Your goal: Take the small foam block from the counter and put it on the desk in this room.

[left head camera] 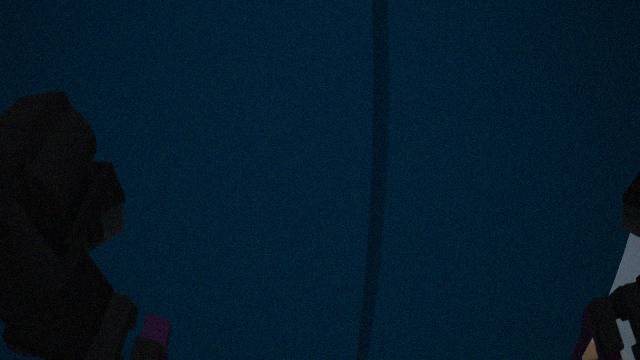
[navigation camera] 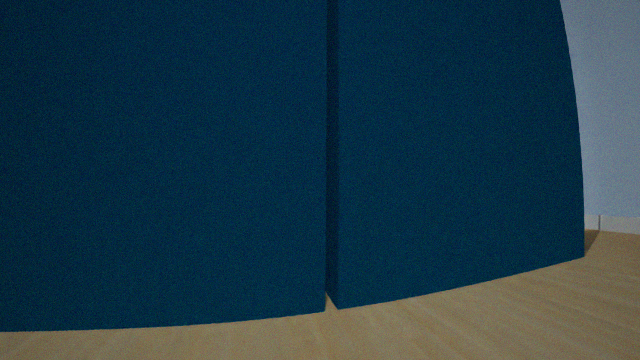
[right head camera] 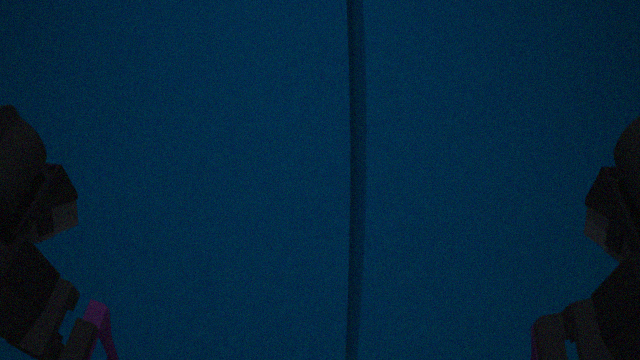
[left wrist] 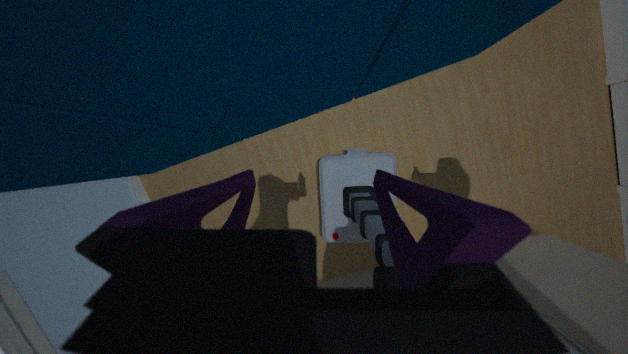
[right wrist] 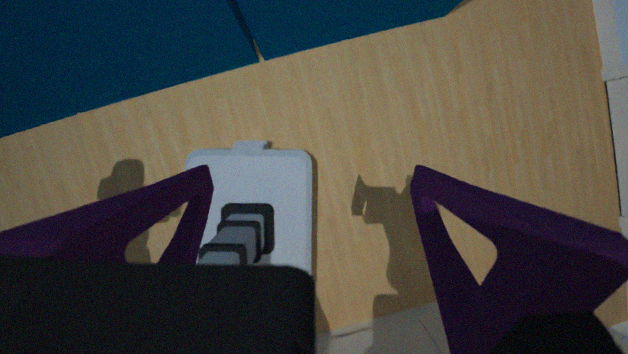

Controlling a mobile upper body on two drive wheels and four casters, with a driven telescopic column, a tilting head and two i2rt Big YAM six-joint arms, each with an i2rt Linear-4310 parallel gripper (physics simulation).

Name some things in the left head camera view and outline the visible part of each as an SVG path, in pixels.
My left gripper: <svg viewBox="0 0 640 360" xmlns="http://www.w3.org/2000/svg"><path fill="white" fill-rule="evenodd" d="M147 314L141 336L137 336L135 339L130 360L168 360L167 351L172 325L165 318ZM0 319L7 325L3 332L3 340L7 342L7 348L21 356L40 357L44 360L124 360L121 352L128 328L134 329L138 308L128 296L113 292L101 329L96 331L59 295L62 266L60 258L53 251L56 259L56 273L53 285L44 301L25 317L16 320Z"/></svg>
My right gripper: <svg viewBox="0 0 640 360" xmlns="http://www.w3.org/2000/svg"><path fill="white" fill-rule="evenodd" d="M637 282L619 286L610 295L594 298L584 307L580 336L570 360L582 360L582 356L592 337L598 355L597 360L622 360L620 351L624 349L624 344L616 319L619 318L622 322L629 320L636 340L636 344L631 346L635 360L640 360L640 289Z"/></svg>
